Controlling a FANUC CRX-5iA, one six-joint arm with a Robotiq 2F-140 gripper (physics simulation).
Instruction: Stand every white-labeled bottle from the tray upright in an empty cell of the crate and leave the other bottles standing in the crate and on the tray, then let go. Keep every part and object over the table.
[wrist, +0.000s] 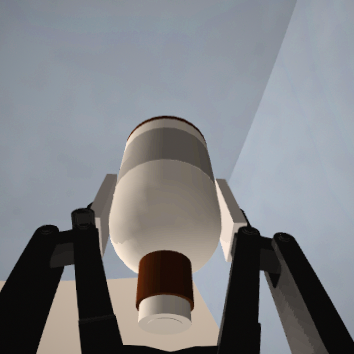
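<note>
I see a white-labeled bottle (164, 223) here, and with it my own gripper (165, 192).
</note>
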